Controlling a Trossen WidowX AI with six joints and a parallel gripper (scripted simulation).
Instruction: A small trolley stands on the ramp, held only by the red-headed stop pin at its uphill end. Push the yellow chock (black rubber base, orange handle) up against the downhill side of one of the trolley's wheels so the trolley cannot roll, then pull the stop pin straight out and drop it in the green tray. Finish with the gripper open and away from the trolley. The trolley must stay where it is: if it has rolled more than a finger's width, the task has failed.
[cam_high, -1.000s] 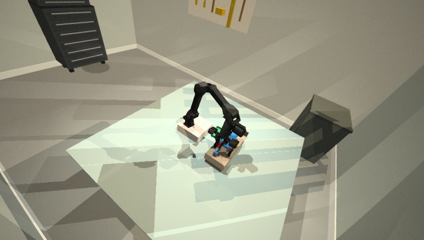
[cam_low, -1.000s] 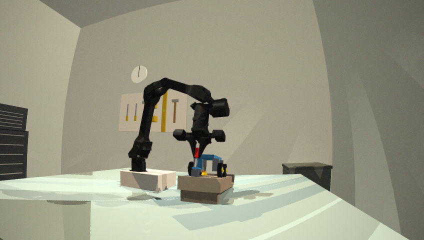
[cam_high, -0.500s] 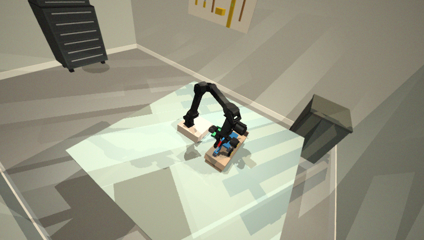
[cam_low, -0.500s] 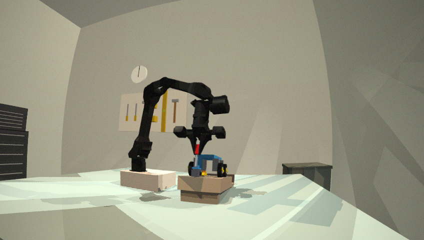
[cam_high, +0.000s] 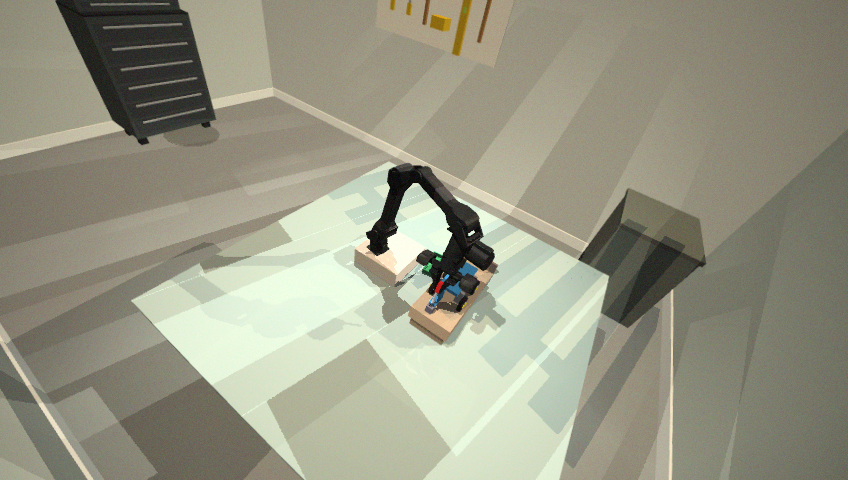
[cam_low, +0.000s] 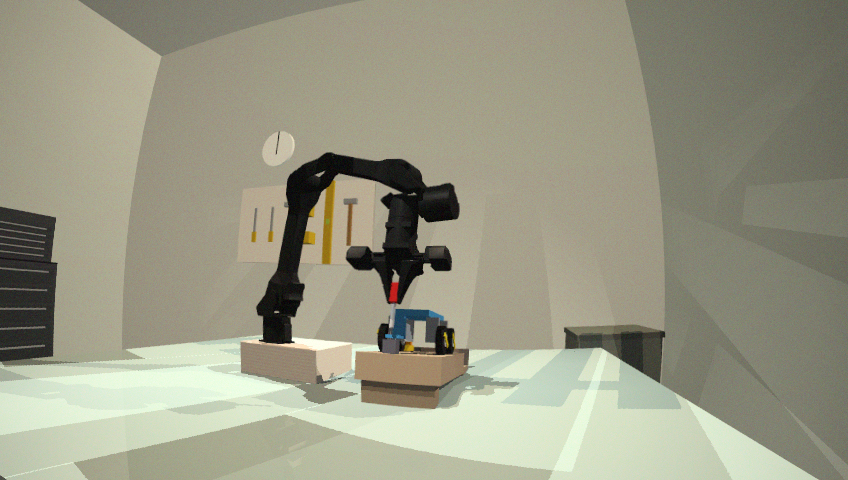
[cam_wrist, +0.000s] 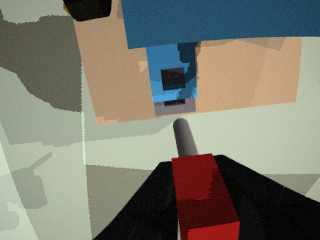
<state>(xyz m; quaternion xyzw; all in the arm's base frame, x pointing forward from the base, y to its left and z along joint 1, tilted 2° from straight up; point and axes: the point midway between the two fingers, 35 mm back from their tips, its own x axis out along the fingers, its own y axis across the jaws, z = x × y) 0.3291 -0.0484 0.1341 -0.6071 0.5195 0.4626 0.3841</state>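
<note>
The green tray lies 160 mm behind my gripper tip, 220 mm to the left of it and 190 mm below it. Also, from my gripper tip: blue trolley 120 mm to the left, 60 mm below; tan ramp 120 mm to the left, 130 mm below; red-headed stop pin right at my gripper tip.
</note>
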